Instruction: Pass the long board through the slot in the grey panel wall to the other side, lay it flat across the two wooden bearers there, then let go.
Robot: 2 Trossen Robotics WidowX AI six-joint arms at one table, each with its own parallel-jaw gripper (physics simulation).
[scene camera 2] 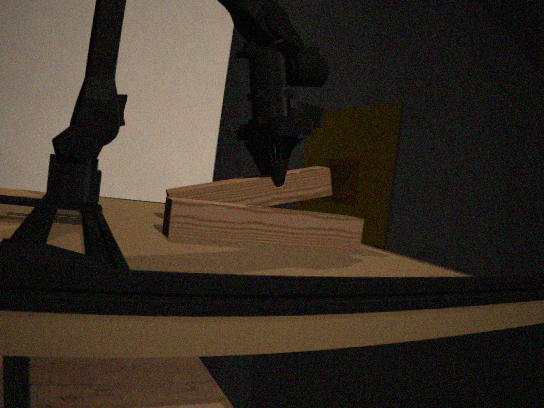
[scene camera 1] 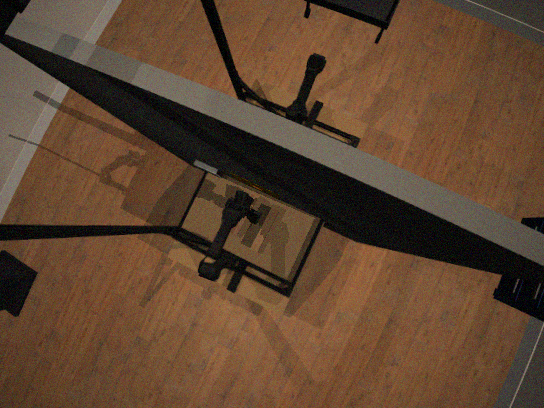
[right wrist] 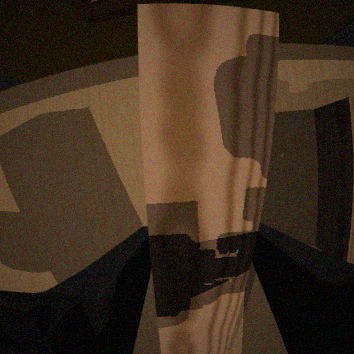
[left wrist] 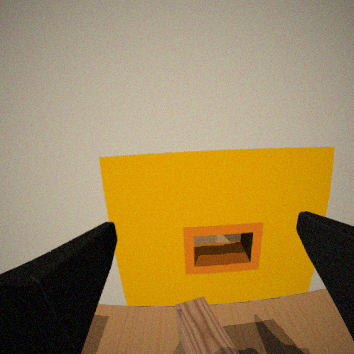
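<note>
My right gripper is shut on the long board. It holds the board above the table, with the wall-side end higher in scene camera 2, close to the slot; the gap is unclear. In the left wrist view, the slot's orange frame sits in a yellow panel on the grey wall. No board sticks out there. My left gripper is open and empty, facing the slot. Below it shows part of a wooden bearer; a second bearer does not show clearly.
Another wooden piece lies on the right arm's table, in front of the held board in scene camera 2. The yellow panel stands on the wall at the table's far side. The left arm is beyond the wall in scene camera 1.
</note>
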